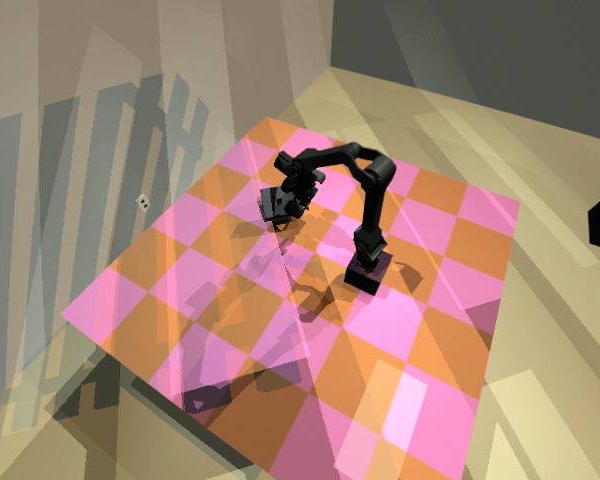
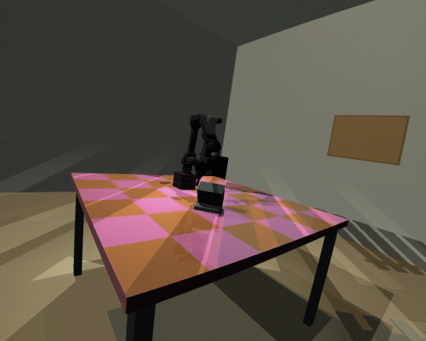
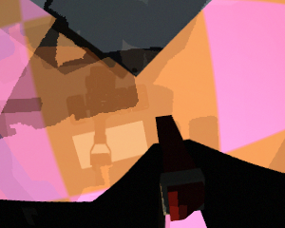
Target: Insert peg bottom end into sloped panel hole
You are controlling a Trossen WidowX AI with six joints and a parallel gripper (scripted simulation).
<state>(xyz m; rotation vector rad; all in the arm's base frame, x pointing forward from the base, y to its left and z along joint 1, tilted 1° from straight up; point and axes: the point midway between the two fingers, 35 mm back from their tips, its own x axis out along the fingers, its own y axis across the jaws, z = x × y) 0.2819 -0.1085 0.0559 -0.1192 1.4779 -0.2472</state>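
My gripper tip is now 130 mm short of the sloped panel, 50 mm above it and 10 mm to the left of it. Round my gripper tip: peg (20 mm above).
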